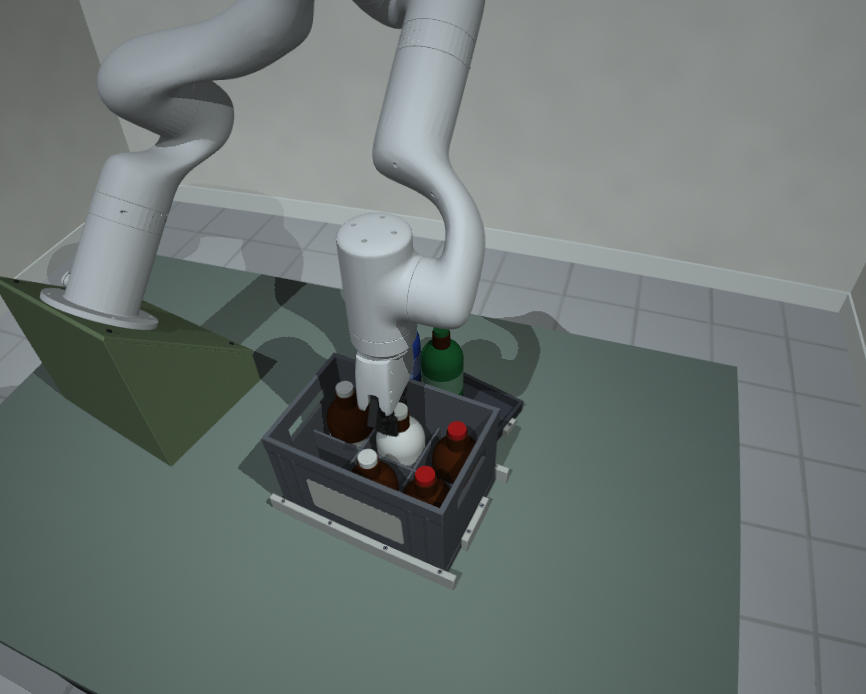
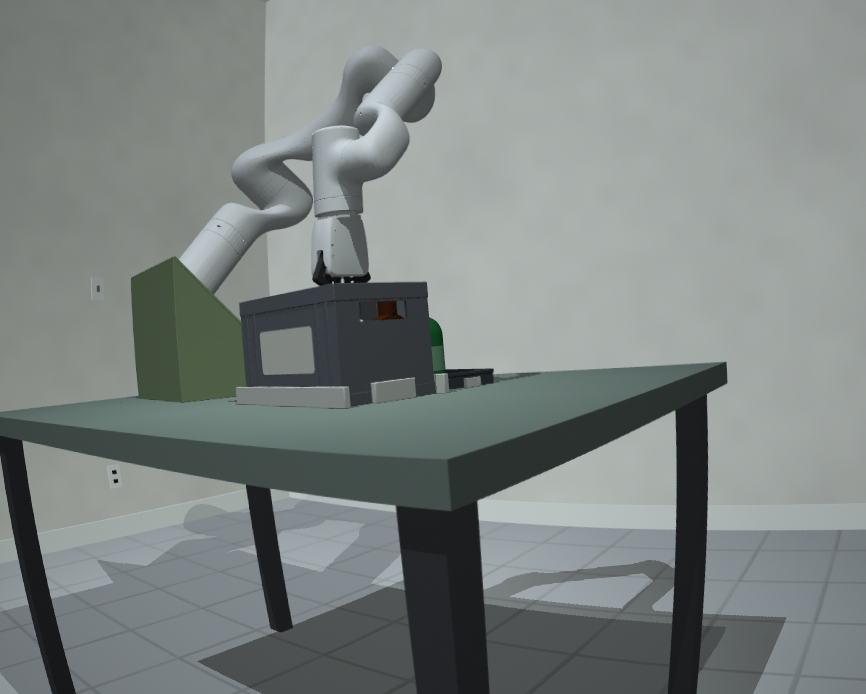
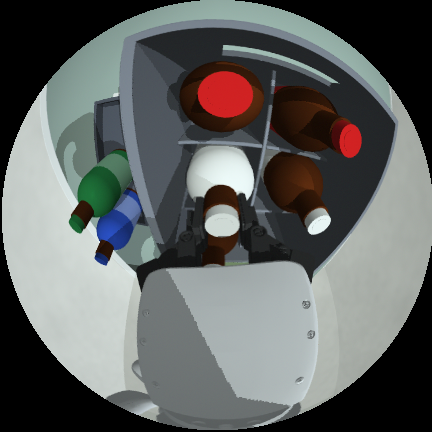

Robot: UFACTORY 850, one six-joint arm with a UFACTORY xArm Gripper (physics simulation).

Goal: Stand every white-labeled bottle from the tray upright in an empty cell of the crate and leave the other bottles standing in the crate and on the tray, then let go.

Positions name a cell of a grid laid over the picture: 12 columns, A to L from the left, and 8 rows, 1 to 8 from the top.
Note:
In view: the gripper (image 1: F5), a green bottle (image 1: G5), a white bottle (image 1: F6), a blue bottle (image 3: D5) and a white-capped brown bottle (image 1: F6).
The green bottle shows as well in image 3 (image 3: C4). The white bottle is seen too in image 3 (image 3: G4). The gripper is seen too in image 3 (image 3: G4).

